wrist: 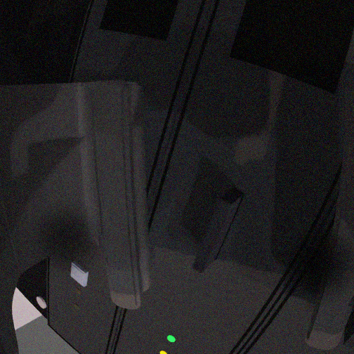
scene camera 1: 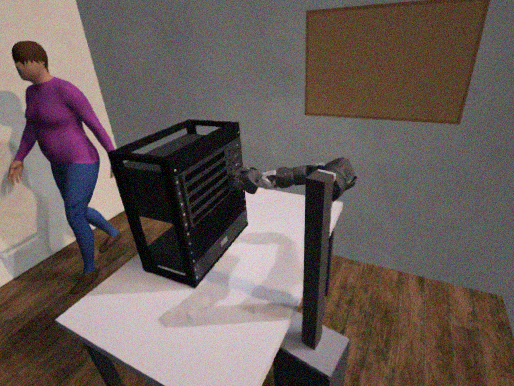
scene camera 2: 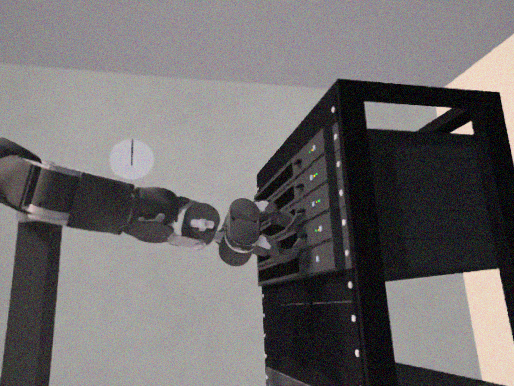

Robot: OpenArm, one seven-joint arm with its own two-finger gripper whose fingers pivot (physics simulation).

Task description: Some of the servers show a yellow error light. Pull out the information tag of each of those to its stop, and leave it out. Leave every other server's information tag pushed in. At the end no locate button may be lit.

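Five servers sit stacked in the black rack [scene camera 1: 183, 235] [scene camera 2: 371, 200]. The second server from the bottom [scene camera 2: 327, 227] [wrist: 195, 300] shows a green light [wrist: 171, 338] and a yellow light [wrist: 163, 353]. Its dark tag [wrist: 220, 230] lies between my fingers, with gaps on both sides. My gripper [scene camera 1: 233, 178] [scene camera 2: 299, 231] [wrist: 236, 207] is partly open at the rack front. The bottom server [scene camera 2: 325, 257] has a pale locate button [wrist: 79, 274] and no lit error light. Yellow shows on the second server from the top [scene camera 2: 320, 171]; the top lights are too small to read surely. Fingers hide part of the lower tags.
The rack stands on a white table [scene camera 1: 150, 340]. Above and below the held-over row, neighbouring servers are close to my fingers. A person [scene camera 1: 60, 125] in a purple top is behind the rack. The arm's post [scene camera 1: 317, 260] stands at the table edge.
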